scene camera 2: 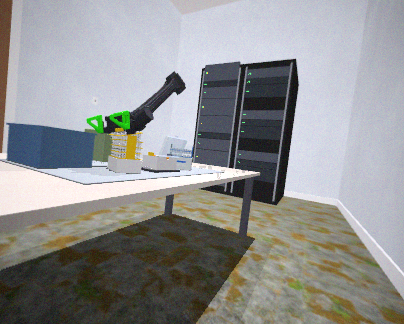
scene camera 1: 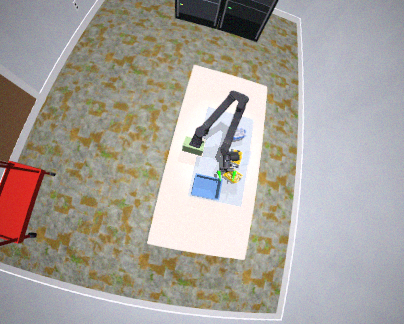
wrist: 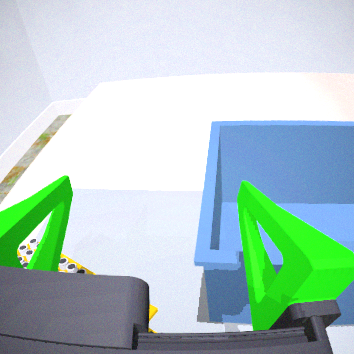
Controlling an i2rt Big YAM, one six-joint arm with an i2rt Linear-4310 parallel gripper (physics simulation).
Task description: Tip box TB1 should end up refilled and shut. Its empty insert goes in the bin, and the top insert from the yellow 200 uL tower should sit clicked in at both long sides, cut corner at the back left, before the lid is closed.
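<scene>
My gripper (scene camera 1: 226,174) (scene camera 2: 105,121) (wrist: 154,186) is open and empty, with green fingers wide apart. It hangs above the mat between the blue bin and the tower. The yellow tower (scene camera 1: 233,178) (scene camera 2: 133,147) (wrist: 71,265) stands stacked on a light base; in the wrist view it is partly hidden behind the left finger and the gripper body. A low light-grey box (scene camera 2: 161,162) with yellow parts at its top stands beside it; no TB1 label is readable. Its insert and inner seating cannot be made out. The blue bin (scene camera 1: 205,186) (scene camera 2: 50,145) (wrist: 202,225) stands across from the tower.
A green box (scene camera 1: 193,148) (scene camera 2: 101,146) stands near the arm's base. A blue-and-clear rack or box (scene camera 1: 240,134) (scene camera 2: 181,151) stands farther along the pale mat (scene camera 1: 230,198). The arm reaches over the table (scene camera 1: 175,225).
</scene>
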